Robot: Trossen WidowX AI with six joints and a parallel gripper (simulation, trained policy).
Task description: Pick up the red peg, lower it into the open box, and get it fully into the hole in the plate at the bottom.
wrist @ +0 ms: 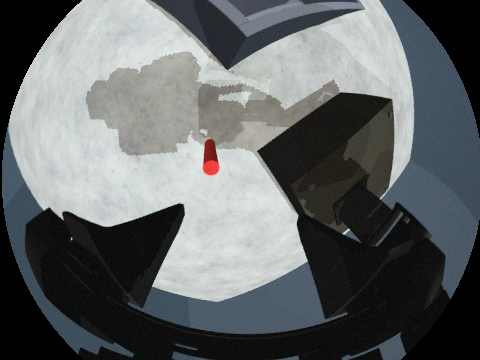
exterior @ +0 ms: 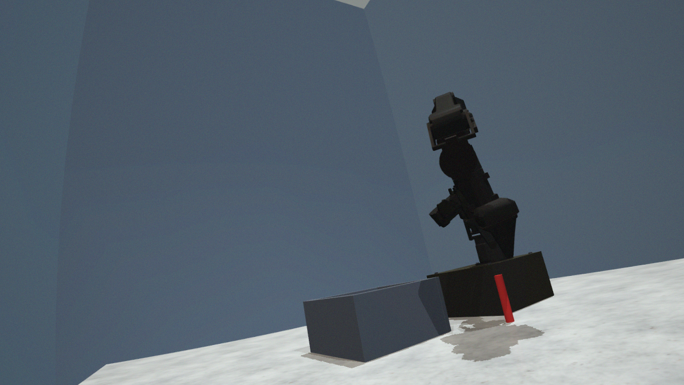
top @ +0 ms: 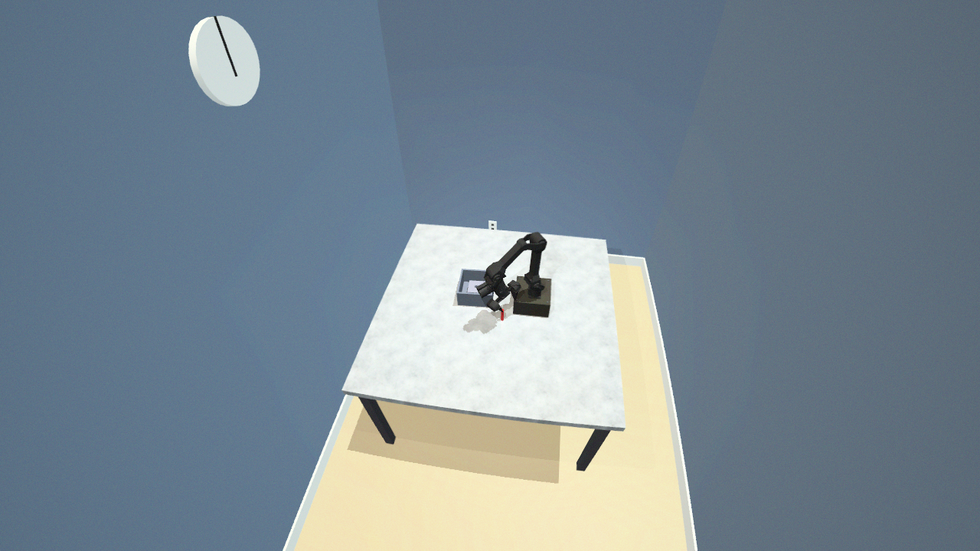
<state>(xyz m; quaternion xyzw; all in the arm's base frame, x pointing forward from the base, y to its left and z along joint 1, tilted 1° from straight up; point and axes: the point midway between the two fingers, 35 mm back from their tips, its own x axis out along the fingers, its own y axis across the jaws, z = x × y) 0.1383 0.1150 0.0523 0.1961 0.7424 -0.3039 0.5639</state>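
Right now my gripper tip is 3 cm short of the red peg and 8 cm above it. The rest, counted from my gripper tip: grey box: 19 cm ahead, 17 cm to the right, 9 cm below.
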